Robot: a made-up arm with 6 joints.
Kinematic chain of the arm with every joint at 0, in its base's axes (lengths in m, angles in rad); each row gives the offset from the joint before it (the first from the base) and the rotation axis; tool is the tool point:
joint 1: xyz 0 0 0.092 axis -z
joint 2: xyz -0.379 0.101 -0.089 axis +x
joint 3: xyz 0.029 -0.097 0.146 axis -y
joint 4: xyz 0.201 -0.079 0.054 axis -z
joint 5: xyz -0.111 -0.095 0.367 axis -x
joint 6: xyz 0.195 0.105 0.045 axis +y
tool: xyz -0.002 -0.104 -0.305
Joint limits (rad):
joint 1: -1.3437..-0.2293
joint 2: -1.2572..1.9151
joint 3: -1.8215..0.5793
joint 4: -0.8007..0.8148
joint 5: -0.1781..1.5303
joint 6: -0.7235..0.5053
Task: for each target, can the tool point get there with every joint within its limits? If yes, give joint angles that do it. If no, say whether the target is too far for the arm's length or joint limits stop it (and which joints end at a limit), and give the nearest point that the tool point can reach.
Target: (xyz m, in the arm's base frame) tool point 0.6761 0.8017 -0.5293
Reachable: no: joint limits stop it (at a limit: joint 1, joint 2, joint 5, joint 6) | nearest point 0.2026 0.3810 -0.3263 | short by 0.665 m
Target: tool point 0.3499 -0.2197 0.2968
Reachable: yes | joints -1.1963 0.1796 0.0812 0.4049 0.5146 -0.3606
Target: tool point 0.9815 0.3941 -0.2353
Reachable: no: joint limits stop it (at a limit: joint 1, joint 5, joint 6) | nearest point 0.5709 0.0856 -0.1540 | short by 0.520 m
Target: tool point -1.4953 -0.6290 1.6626
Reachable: no: too far | nearest point -0.5915 -0.2387 0.7408 | short by 1.349 m
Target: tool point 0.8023 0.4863 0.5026
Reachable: no: joint limits stop it (at a limit: joint 1, joint 5, joint 6) | nearest point 0.4607 0.1451 0.3372 | short by 0.510 m
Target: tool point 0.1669 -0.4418 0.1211
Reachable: yes | joints -1.0109 0.5704 0.2249 0.4902 0.3801 0.2874
